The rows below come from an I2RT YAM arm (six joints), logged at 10 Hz.
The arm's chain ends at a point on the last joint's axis. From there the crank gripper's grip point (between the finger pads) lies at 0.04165 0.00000 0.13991 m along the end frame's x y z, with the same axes.
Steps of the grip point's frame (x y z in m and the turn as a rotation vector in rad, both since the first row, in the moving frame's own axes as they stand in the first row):
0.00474, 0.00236, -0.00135, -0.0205, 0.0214, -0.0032
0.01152, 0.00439, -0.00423, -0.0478, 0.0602, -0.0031
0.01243, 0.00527, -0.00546, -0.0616, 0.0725, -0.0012
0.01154, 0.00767, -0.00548, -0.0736, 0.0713, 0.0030
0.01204, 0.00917, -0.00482, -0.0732, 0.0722, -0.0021
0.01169, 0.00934, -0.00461, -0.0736, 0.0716, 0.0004
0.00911, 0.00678, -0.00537, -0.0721, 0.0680, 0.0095
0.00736, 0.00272, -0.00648, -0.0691, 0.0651, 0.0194
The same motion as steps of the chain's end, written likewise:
0.00175, -0.00036, -0.00040, -0.0205, 0.0214, -0.0032
0.00317, -0.00209, -0.00132, -0.0478, 0.0602, -0.0031
0.00241, -0.00319, -0.00181, -0.0616, 0.0725, -0.0012
0.00170, -0.00264, -0.00178, -0.0736, 0.0713, 0.0030
0.00205, -0.00085, -0.00108, -0.0732, 0.0722, -0.0021
0.00180, -0.00085, -0.00090, -0.0736, 0.0716, 0.0004
-0.00024, -0.00363, -0.00184, -0.0721, 0.0680, 0.0095
-0.00154, -0.00773, -0.00311, -0.0691, 0.0651, 0.0194

